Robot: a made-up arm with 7 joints. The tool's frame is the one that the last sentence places.
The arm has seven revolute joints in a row. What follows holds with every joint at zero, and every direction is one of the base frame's.
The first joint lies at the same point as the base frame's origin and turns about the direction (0, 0.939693, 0.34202).
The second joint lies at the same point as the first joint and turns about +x.
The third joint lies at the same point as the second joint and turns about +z.
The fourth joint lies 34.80 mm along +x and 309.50 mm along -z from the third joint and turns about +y.
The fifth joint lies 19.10 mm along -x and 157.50 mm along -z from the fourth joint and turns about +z.
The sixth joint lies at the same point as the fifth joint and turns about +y.
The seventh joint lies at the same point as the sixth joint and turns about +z.
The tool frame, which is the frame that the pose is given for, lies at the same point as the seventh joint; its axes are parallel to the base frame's.
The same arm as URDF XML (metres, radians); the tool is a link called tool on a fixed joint. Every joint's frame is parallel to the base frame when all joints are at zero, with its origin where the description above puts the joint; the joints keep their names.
<robot name="arm">
  <joint name="tool_joint" type="fixed">
    <parent link="link7"/>
    <child link="tool"/>
    <origin xyz="0 0 0"/>
  </joint>
  <joint name="joint 7" type="continuous">
    <parent link="link6"/>
    <child link="link7"/>
    <origin xyz="0 0 0"/>
    <axis xyz="0 0 1"/>
  </joint>
  <joint name="joint 6" type="continuous">
    <parent link="link5"/>
    <child link="link6"/>
    <origin xyz="0 0 0"/>
    <axis xyz="0 1 0"/>
  </joint>
  <joint name="joint 5" type="continuous">
    <parent link="link4"/>
    <child link="link5"/>
    <origin xyz="-0.0191 0 -0.1575"/>
    <axis xyz="0 0 1"/>
  </joint>
  <joint name="joint 4" type="continuous">
    <parent link="link3"/>
    <child link="link4"/>
    <origin xyz="0.0348 0 -0.3095"/>
    <axis xyz="0 1 0"/>
  </joint>
  <joint name="joint 3" type="continuous">
    <parent link="link2"/>
    <child link="link3"/>
    <origin xyz="0 0 0"/>
    <axis xyz="0 0 1"/>
  </joint>
  <joint name="joint 2" type="continuous">
    <parent link="link1"/>
    <child link="link2"/>
    <origin xyz="0 0 0"/>
    <axis xyz="1 0 0"/>
  </joint>
  <joint name="joint 1" type="continuous">
    <parent link="base_link"/>
    <child link="link1"/>
    <origin xyz="0 0 0"/>
    <axis xyz="0 0.9397 0.342"/>
  </joint>
  <link name="base_link"/>
  <link name="link1"/>
  <link name="link2"/>
  <link name="link3"/>
  <link name="link4"/>
  <link name="link5"/>
  <link name="link6"/>
  <link name="link7"/>
  <link name="tool"/>
</robot>

